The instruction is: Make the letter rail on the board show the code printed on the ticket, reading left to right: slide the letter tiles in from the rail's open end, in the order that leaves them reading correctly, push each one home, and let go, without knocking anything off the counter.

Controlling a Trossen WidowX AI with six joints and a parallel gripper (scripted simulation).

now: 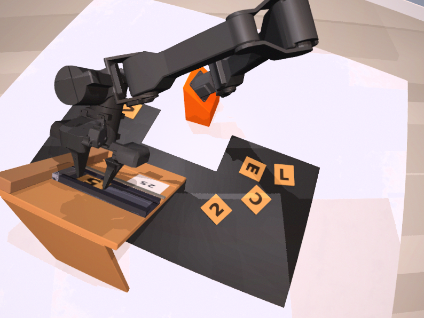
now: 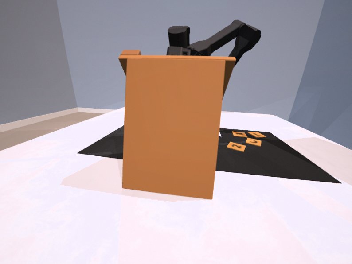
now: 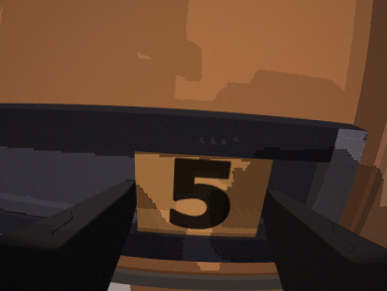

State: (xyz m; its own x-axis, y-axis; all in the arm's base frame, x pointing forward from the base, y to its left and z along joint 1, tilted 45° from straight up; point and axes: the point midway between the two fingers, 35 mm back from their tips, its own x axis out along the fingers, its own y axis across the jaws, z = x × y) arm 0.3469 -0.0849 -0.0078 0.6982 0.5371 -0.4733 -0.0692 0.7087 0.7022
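My gripper tip is 6 cm past the white ticket, 7 cm to the right of it and 8 cm above it. Also, from my gripper tip: tile marked 5: right at my gripper tip; then black mat: 16 cm behind, 7 cm to the left, 18 cm below; then tile marked 2: 10 cm behind, 23 cm to the left, 18 cm below.
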